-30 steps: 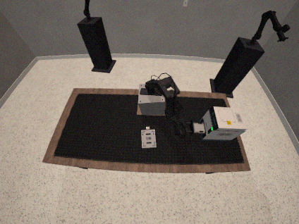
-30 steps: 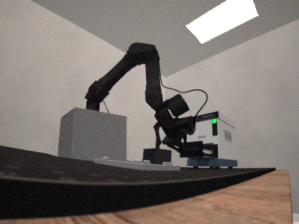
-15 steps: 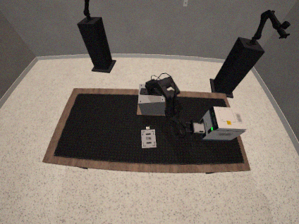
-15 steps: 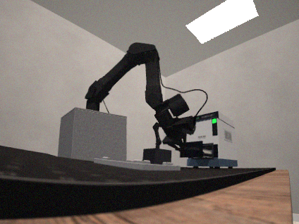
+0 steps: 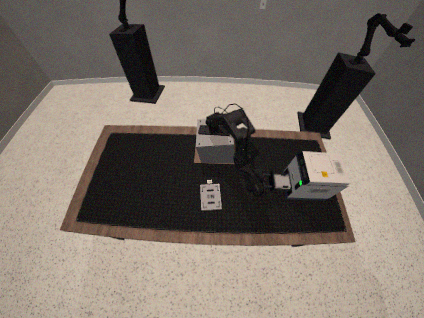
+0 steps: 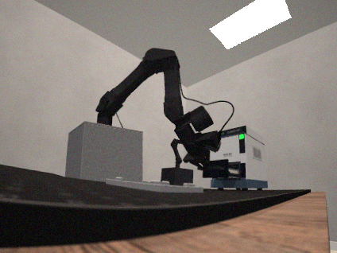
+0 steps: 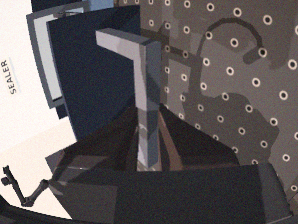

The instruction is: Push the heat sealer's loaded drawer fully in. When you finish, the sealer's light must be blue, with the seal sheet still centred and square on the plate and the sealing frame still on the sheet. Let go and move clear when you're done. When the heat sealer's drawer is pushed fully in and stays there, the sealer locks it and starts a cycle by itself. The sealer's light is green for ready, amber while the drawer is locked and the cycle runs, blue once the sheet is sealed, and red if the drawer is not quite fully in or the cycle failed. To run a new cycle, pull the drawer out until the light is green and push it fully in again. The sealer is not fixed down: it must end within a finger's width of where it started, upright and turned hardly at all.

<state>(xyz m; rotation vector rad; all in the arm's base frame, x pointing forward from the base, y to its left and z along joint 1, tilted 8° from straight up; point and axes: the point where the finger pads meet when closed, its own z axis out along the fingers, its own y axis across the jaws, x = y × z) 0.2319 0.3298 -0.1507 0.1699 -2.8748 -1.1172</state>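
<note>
Right now my hand is 10 mm past the sealer drawer, 110 mm to the right of it and 10 mm above it.
</note>
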